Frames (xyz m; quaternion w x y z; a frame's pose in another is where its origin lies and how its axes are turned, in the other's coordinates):
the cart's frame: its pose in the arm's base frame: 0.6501 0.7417 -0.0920 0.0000 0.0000 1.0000 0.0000
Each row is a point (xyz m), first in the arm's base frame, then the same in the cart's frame.
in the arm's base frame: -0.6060 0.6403 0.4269
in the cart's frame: 1.2561 -0.1014 -0.5189
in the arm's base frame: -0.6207 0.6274 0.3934
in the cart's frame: 1.2708 -0.1143 -0.4854
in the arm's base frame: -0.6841 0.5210 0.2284
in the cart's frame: 1.3342 -0.2207 -0.3204
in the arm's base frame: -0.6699 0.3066 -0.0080
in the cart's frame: 1.3200 -0.4351 -0.0840
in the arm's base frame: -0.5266 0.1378 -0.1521
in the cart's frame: 1.1767 -0.6039 0.0601
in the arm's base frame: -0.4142 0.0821 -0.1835
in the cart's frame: 1.0643 -0.6596 0.0915
